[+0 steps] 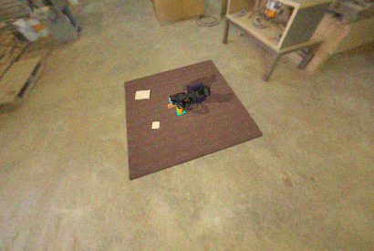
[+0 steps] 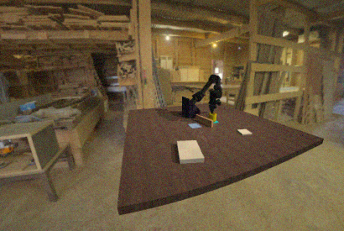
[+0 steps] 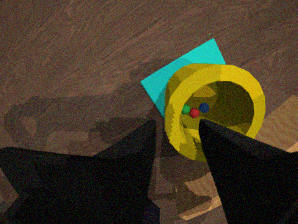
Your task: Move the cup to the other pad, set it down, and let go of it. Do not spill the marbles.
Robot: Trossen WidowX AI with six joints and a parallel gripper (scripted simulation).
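My gripper tip is now 30 mm above the yellow cup, 20 mm short of it and 10 mm to the left of it. Also, from my gripper tip: small wooden block: 110 mm to the right, 50 mm below, 50 mm ahead; then pale blue pad: 210 mm to the right, 80 mm below, 70 mm ahead; then cyan pad: 80 mm below, 30 mm ahead, 10 mm to the right.
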